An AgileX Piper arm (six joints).
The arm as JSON. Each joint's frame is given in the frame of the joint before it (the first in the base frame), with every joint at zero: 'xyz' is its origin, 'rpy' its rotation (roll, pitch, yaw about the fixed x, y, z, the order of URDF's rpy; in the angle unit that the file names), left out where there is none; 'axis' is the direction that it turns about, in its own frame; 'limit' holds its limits. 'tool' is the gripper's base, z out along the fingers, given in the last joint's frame.
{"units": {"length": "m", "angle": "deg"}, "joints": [
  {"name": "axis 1", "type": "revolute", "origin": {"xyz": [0.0, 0.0, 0.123]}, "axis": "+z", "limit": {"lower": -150.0, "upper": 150.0}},
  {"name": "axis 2", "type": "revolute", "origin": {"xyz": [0.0, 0.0, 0.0]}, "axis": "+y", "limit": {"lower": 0.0, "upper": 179.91}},
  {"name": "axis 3", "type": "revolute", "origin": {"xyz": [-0.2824, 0.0, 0.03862]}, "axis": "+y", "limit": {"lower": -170.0, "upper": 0.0}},
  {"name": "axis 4", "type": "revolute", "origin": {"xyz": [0.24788, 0.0, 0.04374]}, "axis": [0.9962, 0.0, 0.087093], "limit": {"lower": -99.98, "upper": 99.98}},
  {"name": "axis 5", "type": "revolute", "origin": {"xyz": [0.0, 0.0, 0.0]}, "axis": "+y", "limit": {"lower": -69.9, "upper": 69.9}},
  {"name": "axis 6", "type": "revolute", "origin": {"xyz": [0.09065, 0.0, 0.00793]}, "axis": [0.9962, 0.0, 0.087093], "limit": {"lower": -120.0, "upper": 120.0}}
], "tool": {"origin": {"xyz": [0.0, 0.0, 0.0], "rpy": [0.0, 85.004, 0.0]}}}
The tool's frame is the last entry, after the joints.
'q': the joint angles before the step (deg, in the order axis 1, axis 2, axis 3, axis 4, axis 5, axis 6). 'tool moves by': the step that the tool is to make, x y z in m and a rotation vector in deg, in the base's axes. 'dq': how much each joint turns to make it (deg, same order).
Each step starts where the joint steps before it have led.
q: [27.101 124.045 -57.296 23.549 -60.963 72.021]
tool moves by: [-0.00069 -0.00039 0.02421 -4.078 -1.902 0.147]
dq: [0.001 -3.838 0.000 0.574 2.119 -5.902]
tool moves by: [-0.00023 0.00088 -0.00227 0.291 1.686 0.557]
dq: [-0.001 -0.058 0.001 -0.230 1.777 0.573]
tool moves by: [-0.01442 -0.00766 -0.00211 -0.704 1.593 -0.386]
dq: [0.058 -2.062 4.239 0.401 -0.458 0.057]
